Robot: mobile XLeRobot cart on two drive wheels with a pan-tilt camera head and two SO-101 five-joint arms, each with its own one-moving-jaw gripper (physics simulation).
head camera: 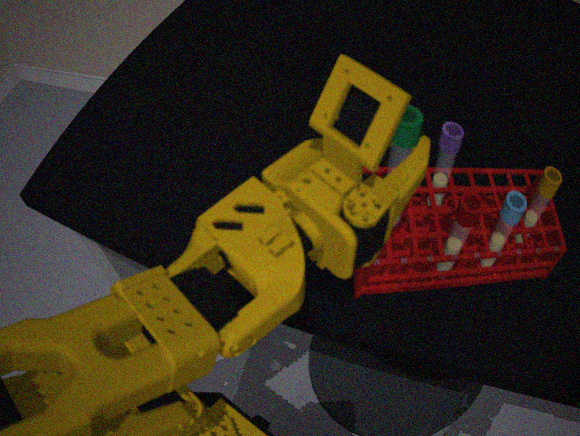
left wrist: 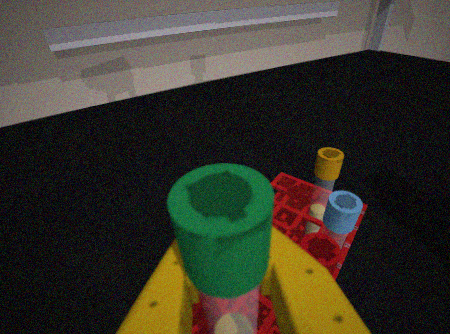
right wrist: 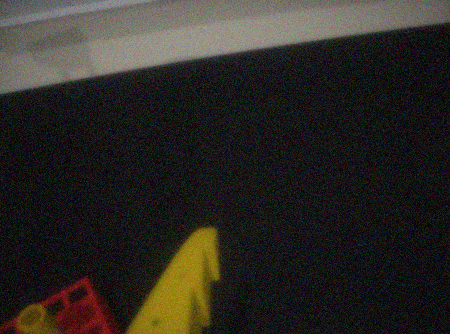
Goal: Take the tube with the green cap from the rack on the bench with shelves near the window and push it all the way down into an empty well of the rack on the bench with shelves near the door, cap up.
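Frame: origin at the left arm's base, x back, y right, z up, level; millimetres.
Seen in the pictures: left hand, its tool point: [head camera: 407,130] [left wrist: 205,237]; right hand, its tool point: [right wrist: 217,246].
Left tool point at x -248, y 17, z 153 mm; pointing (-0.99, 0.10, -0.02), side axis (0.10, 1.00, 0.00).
Note:
A point is followed by its place in that frame.
My left gripper [head camera: 404,155] @[x -248, y 17, z 153 mm] [left wrist: 226,260] @[x -248, y 17, z 153 mm] is shut on the green-capped tube [head camera: 410,126] @[x -229, y 27, z 180 mm] [left wrist: 222,240], just below its cap. The cap points up. The tube is over the left end of the red rack [head camera: 425,282] @[x -248, y 63, z 1 mm] [left wrist: 299,180] @[x -386, y 120, z 44 mm] [right wrist: 102,305] @[x -387, y 121, z 24 mm] in the head view. Its lower end is hidden behind the jaw, so I cannot tell whether it is inside a well. My right gripper [right wrist: 212,240] is fully open; one notched jaw shows in the right wrist view, with the rack at the lower left, apart from it.
The rack holds a purple-capped tube [head camera: 452,137] @[x -309, y 29, z 107 mm], a dark-red-capped tube [head camera: 467,210] @[x -257, y 71, z 106 mm], a blue-capped tube [head camera: 513,207] @[x -286, y 100, z 106 mm] [left wrist: 342,212] @[x -286, y 94, z 106 mm] and an orange-capped tube [head camera: 550,182] @[x -333, y 118, z 106 mm] [left wrist: 328,164] @[x -334, y 112, z 102 mm] [right wrist: 32,317] @[x -342, y 119, z 107 mm]. The rack stands on a black bench top [head camera: 200,100] @[x -283, y -255, z -12 mm]. A wall is behind the bench.

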